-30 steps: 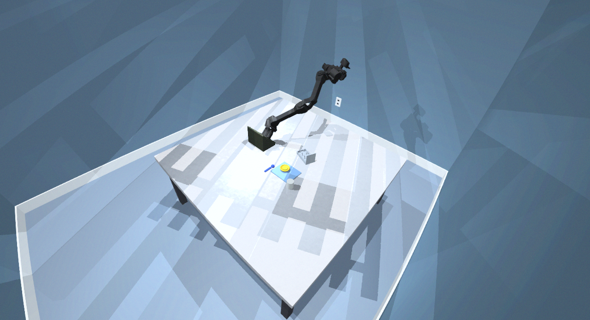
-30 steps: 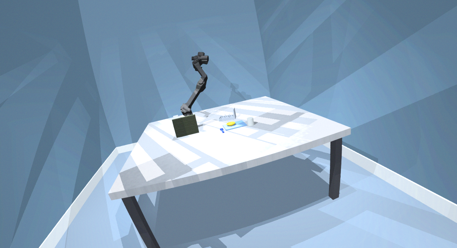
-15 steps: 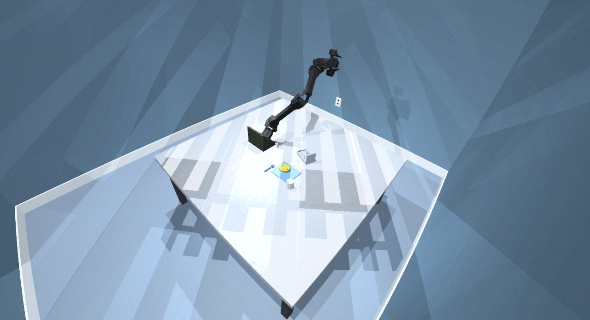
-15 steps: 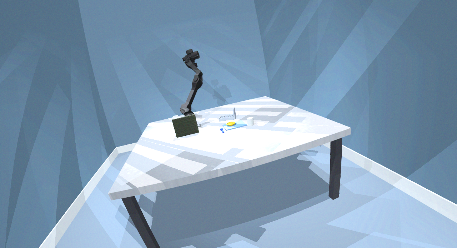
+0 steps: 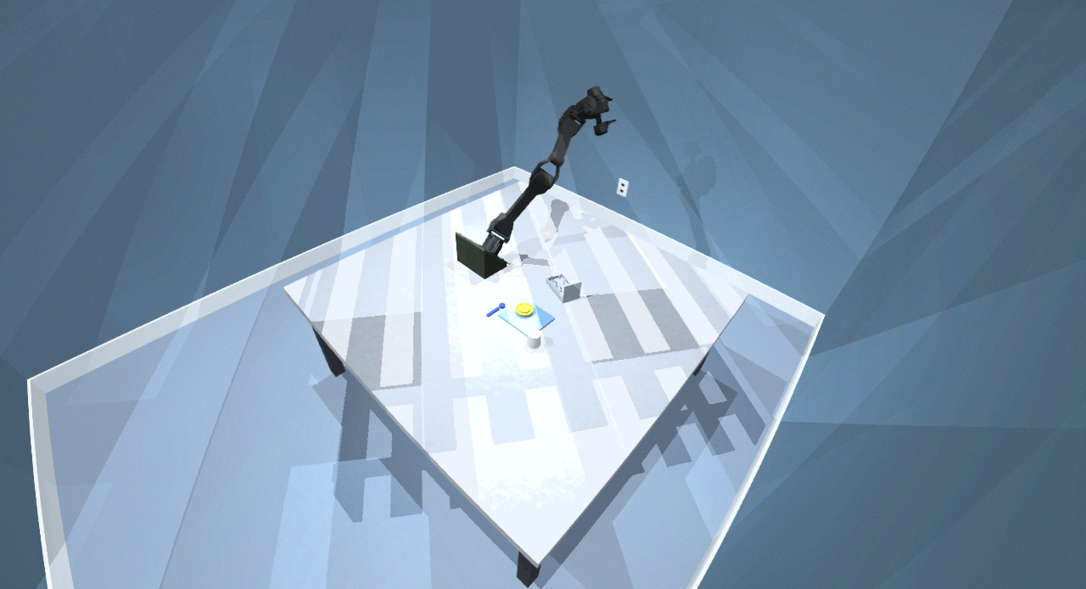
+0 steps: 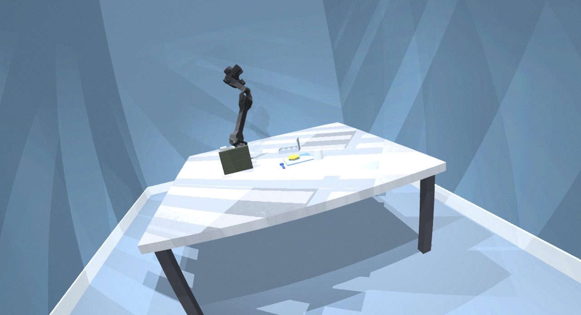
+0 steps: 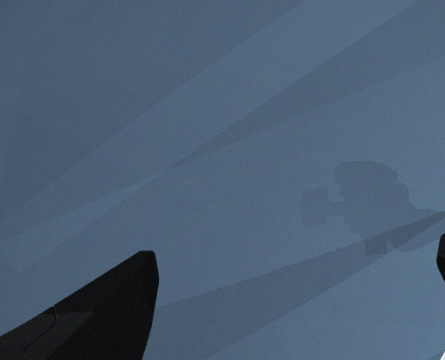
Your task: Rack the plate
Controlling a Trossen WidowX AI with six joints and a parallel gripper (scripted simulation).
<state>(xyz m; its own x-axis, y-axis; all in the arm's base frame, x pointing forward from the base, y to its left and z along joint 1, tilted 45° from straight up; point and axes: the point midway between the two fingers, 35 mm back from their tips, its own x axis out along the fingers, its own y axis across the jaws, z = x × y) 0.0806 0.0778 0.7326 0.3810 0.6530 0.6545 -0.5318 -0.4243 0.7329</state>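
The yellow plate is 700 mm to the right of my gripper tip, 520 mm below it and 160 mm ahead of it. The rest, counted from my gripper tip: grey dish rack: 510 mm to the right, 510 mm below, 190 mm ahead; light blue mat: 720 mm to the right, 530 mm below, 180 mm ahead; blue spoon: 760 mm to the right, 530 mm below, 80 mm ahead.
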